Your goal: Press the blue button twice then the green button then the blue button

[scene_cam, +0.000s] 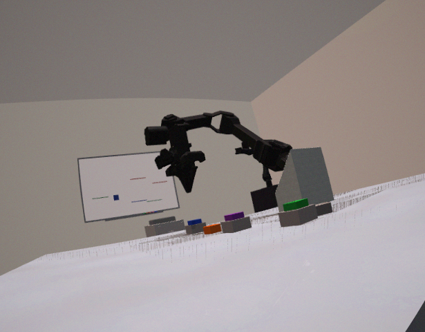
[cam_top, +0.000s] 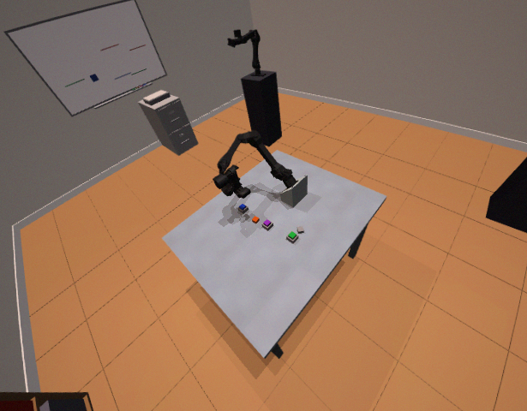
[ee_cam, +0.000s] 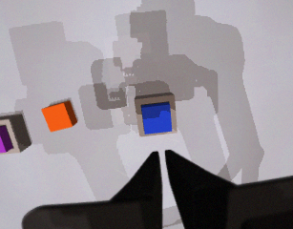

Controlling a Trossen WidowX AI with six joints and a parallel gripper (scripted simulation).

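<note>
The green button is 10 mm behind my gripper tip, 380 mm to the left of it and 90 mm below it. Also, from my gripper tip: orange block: 20 mm ahead, 120 mm to the left, 110 mm below; then blue button: 90 mm below; then purple button: 10 mm ahead, 210 mm to the left, 90 mm below.
</note>
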